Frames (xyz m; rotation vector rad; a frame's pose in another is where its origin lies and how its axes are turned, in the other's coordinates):
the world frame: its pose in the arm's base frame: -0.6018 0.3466 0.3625 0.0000 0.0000 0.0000
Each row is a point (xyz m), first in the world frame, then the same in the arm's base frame.
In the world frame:
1: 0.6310 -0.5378 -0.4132
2: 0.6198 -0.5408 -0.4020
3: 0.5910 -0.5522 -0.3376
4: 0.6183 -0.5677 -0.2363
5: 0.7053 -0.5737 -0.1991
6: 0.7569 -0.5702 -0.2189
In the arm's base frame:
1: 0.0292 -0.1912 -0.0507
2: 0.0180 -0.1942 -0.0395
3: -0.0108 -0.2056 0.0249
4: 0.0165 -0.2211 0.1262
5: 0.1035 -0.2271 0.1634
6: 0.1551 -0.2236 0.1436

